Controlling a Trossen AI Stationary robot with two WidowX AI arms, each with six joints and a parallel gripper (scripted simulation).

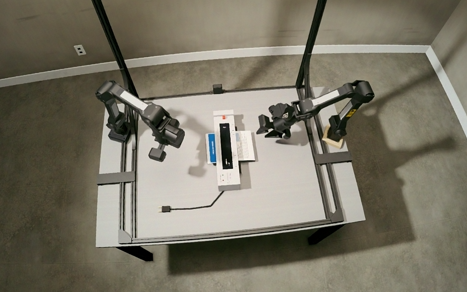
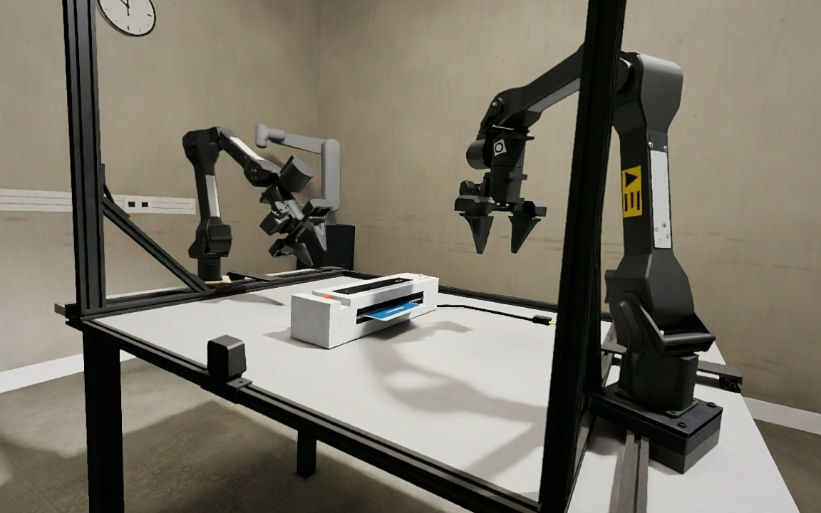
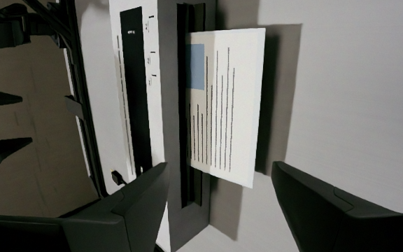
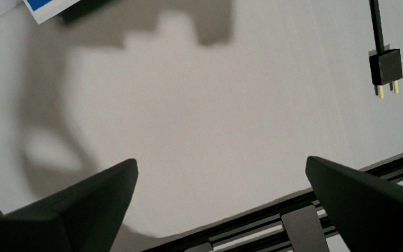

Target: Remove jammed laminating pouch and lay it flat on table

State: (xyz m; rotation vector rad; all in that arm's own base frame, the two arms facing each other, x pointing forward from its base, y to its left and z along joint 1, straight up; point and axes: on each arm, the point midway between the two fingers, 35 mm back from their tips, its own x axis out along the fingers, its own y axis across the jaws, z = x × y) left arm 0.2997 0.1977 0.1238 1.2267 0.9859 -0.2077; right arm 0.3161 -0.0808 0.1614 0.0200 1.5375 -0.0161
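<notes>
Now: the red release key 230 mm to the left of my right hand, 210 mm behind it and 130 mm below it. Round my right hand: plug 220 mm ahead, 200 mm below, 30 mm to the right.
</notes>
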